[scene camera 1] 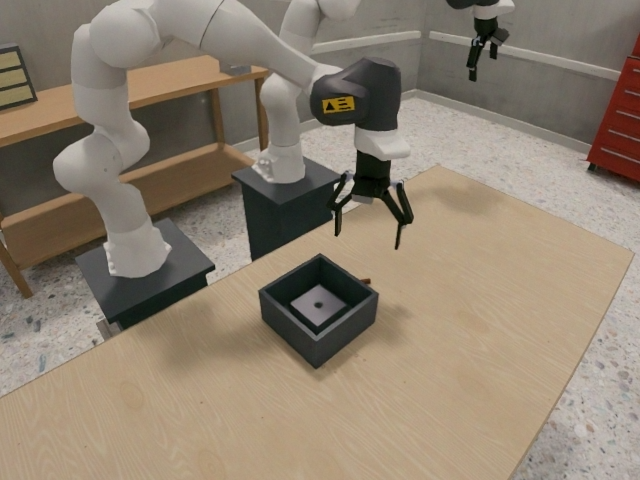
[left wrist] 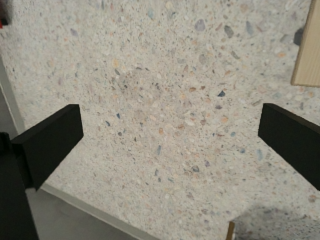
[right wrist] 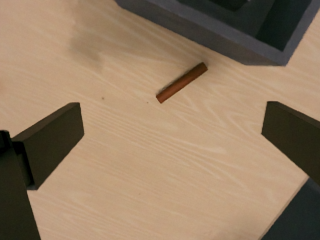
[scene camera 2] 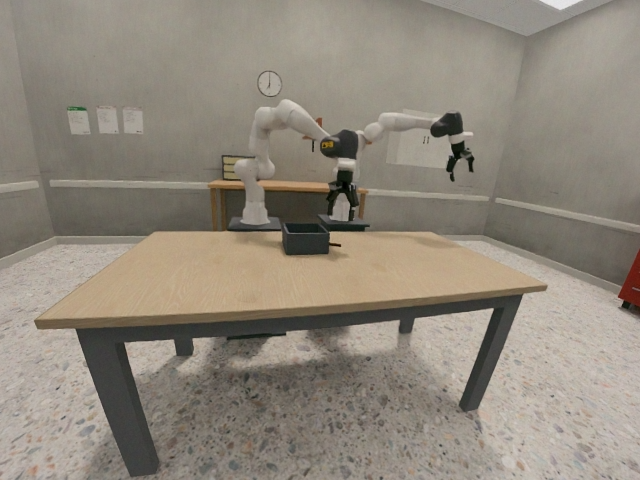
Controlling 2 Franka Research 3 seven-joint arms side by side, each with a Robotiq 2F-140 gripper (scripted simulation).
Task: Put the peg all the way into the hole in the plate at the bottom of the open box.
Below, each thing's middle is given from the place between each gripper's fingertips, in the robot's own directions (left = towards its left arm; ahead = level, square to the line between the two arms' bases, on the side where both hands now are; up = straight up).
The grey plate [scene camera 1: 317, 309] is 2 cm behind my right hand [scene camera 1: 366, 240], 17 cm to the right of it and 11 cm below it. Round my right hand: dark grey box [scene camera 1: 274, 298] (1 cm behind, 17 cm to the right, 13 cm below).
Right now the grey plate is 3 cm ahead of my left hand [scene camera 1: 483, 69], 106 cm to the right of it and 35 cm below it. Round my left hand: dark grey box: 3 cm ahead, 106 cm to the right, 37 cm below.
